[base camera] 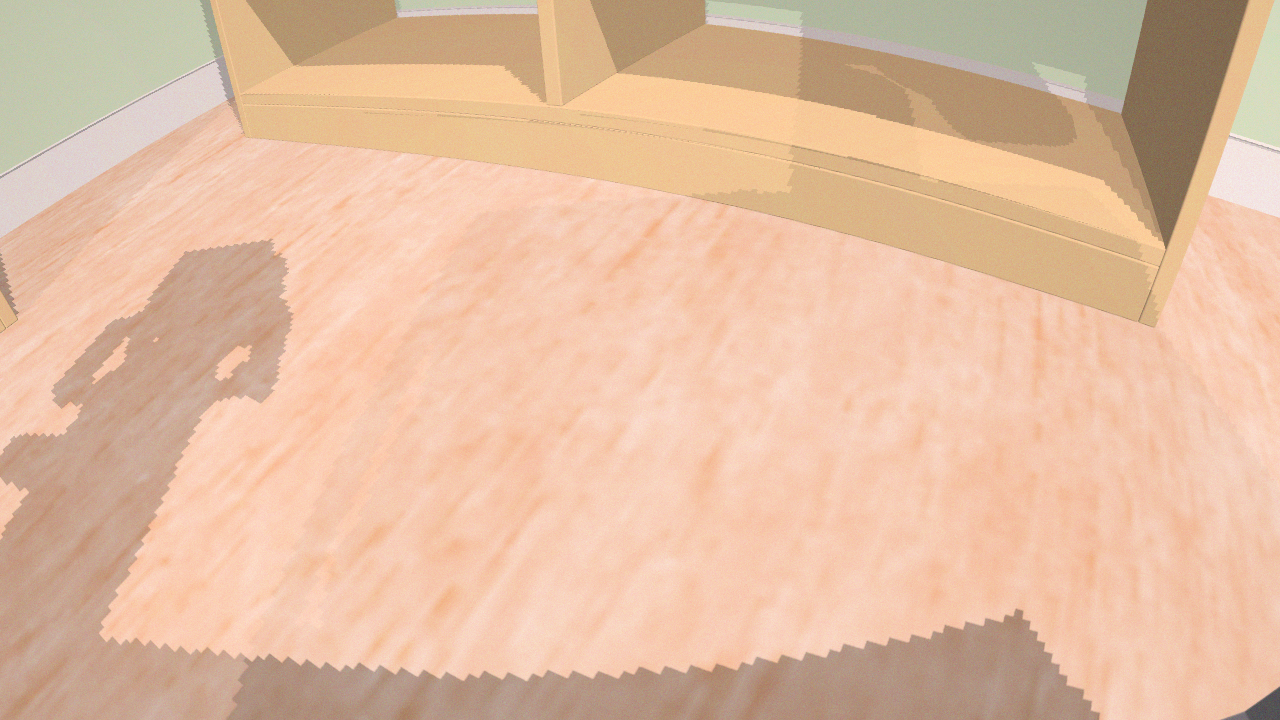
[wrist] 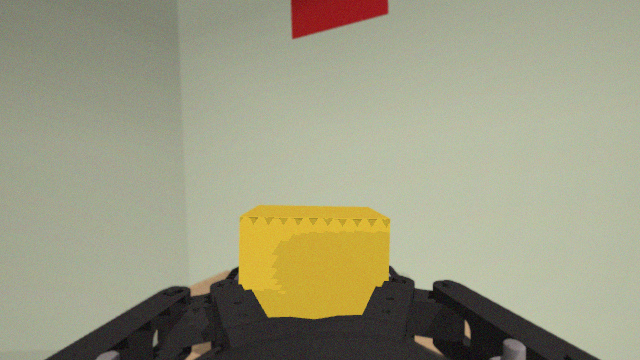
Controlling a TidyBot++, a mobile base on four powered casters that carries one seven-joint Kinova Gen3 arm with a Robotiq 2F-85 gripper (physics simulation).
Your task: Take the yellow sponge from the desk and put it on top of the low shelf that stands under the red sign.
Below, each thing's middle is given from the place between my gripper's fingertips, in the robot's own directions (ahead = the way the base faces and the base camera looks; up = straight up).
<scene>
Right now the yellow sponge [wrist: 313, 262] is 20 mm behind my hand and 10 mm below it.
</scene>
